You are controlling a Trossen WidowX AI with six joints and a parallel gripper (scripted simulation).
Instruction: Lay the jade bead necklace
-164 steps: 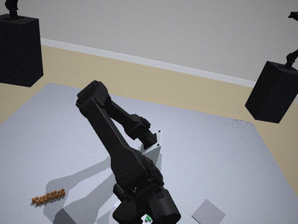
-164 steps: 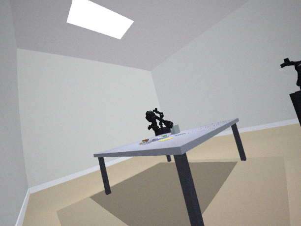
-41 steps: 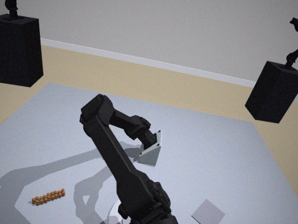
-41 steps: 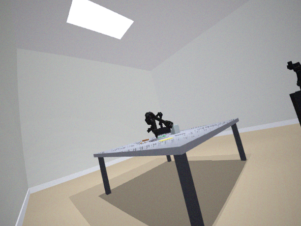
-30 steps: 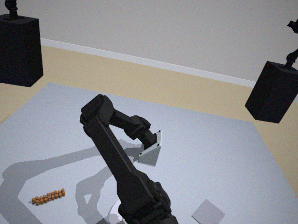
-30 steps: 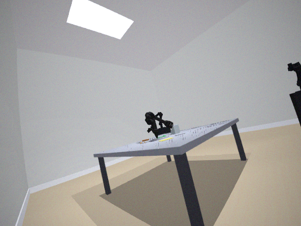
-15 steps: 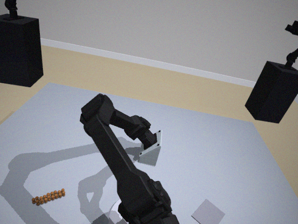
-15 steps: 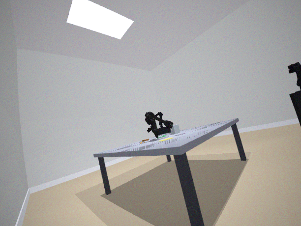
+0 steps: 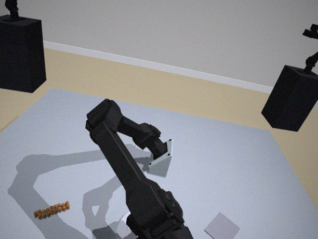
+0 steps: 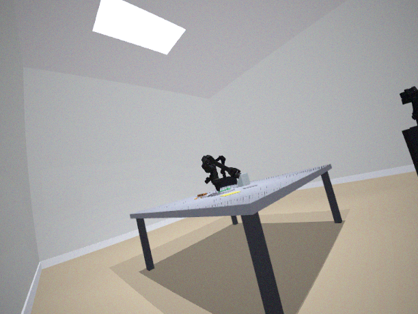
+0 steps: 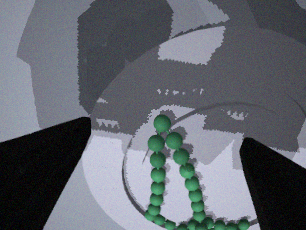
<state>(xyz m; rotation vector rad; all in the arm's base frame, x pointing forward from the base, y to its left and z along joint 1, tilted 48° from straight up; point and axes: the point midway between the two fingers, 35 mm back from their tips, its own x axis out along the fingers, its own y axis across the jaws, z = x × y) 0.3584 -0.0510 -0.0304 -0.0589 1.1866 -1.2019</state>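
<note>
Right now my gripper tip is 60 mm past the round bead board, 10 mm to the left of it and 10 mm above it. Also, from my gripper tip: yellow strip: 140 mm ahead, 220 mm to the left, 20 mm below; then flat grey square: 100 mm behind, 230 mm to the left, 20 mm below.
</note>
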